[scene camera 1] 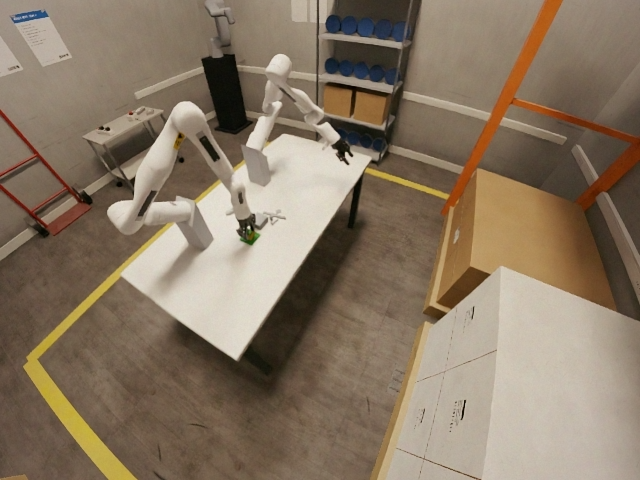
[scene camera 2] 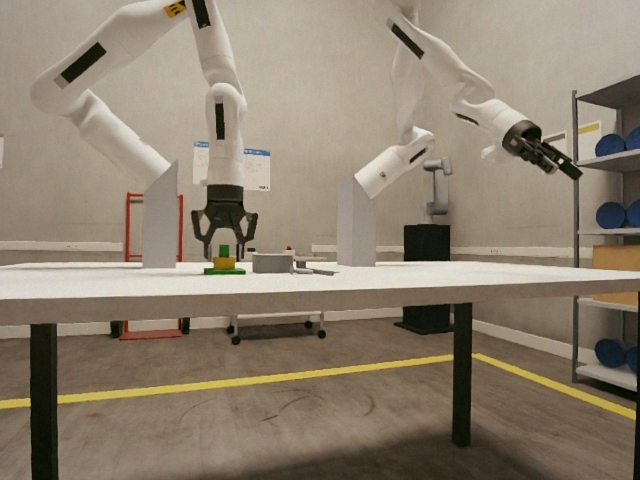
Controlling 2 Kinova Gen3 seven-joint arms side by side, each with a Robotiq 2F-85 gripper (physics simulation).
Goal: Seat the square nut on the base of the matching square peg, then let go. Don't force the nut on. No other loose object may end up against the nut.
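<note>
The yellow square nut [scene camera 1: 251, 235] [scene camera 2: 223, 263] sits level around the green square peg [scene camera 2: 223, 250], low down on its green base plate [scene camera 1: 250, 241] [scene camera 2: 224, 271]. In scene camera 2 the peg's top stands out above the nut, and no gap shows between nut and plate. My right gripper [scene camera 1: 248, 234] [scene camera 2: 223, 255] points straight down over the peg, its fingers apart on either side of the nut, with space between each finger and the nut in scene camera 2. My left gripper [scene camera 1: 349, 158] [scene camera 2: 565, 172] is open and empty, raised over the far right end of the table.
A grey block [scene camera 1: 261, 220] [scene camera 2: 271, 263] stands close to the right of the base plate, apart from the nut. Several small grey parts [scene camera 1: 274, 215] [scene camera 2: 321, 271] lie beyond it. The white table [scene camera 1: 232, 289] [scene camera 2: 413, 276] carries both arm mounts.
</note>
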